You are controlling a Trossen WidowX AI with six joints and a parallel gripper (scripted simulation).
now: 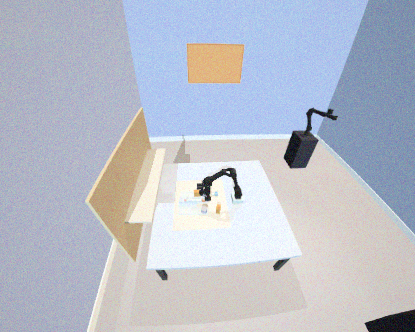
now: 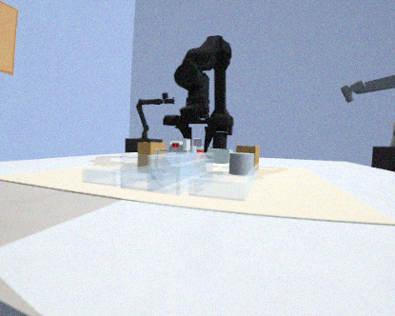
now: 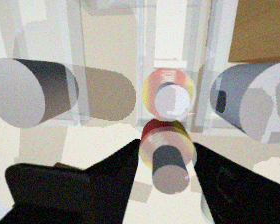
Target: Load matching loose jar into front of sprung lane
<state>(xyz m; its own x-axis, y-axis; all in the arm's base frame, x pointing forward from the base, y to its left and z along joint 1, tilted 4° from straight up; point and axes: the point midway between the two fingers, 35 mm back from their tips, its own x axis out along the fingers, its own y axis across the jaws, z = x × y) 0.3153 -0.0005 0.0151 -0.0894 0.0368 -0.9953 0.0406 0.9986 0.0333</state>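
My gripper tip is now 80 mm short of the cream mat and 50 mm above it. Round my gripper tip: orange-brown block (100 mm ahead, 80 mm to the right, 10 mm below); clear sprung lane fixture (180 mm ahead, 30 mm below, 20 mm to the left).
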